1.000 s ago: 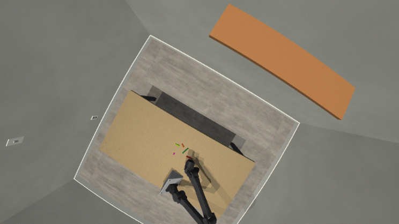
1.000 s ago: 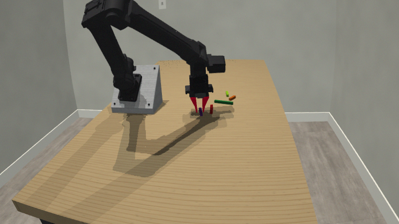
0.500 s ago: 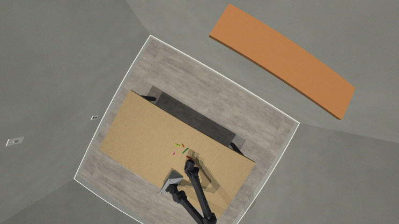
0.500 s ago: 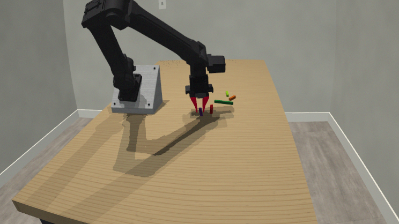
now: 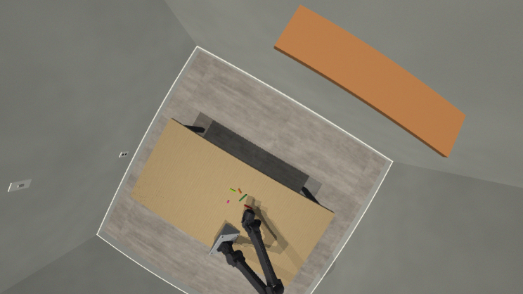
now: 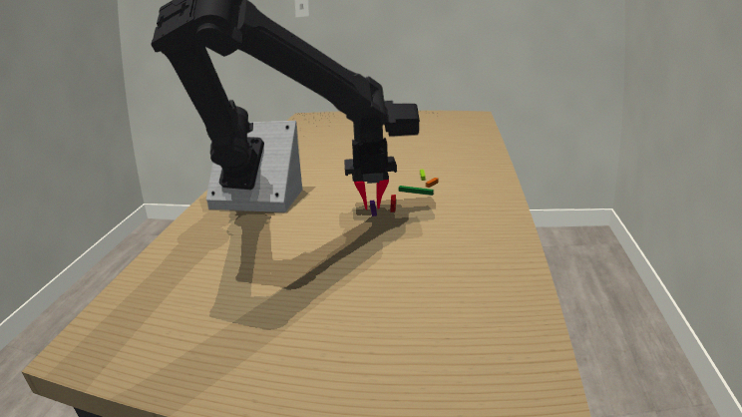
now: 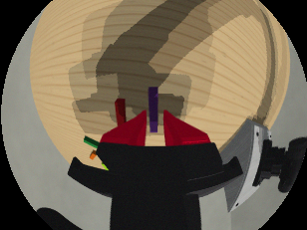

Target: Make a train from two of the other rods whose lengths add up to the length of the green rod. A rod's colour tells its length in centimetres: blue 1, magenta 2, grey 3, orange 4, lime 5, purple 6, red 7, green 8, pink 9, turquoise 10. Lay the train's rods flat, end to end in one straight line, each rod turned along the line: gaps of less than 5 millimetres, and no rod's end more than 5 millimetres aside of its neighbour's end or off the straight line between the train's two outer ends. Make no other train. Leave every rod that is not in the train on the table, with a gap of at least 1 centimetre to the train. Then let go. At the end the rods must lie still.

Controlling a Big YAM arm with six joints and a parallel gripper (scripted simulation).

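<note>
Right now my hand is 10 mm to the left of the purple rod and 10 mm above it. Round my hand: red rod (40 mm ahead, 20 mm to the left, 10 mm below); magenta rod (180 mm to the left, 20 mm behind, 10 mm below); green rod (100 mm to the left, 80 mm ahead, 10 mm below).
</note>
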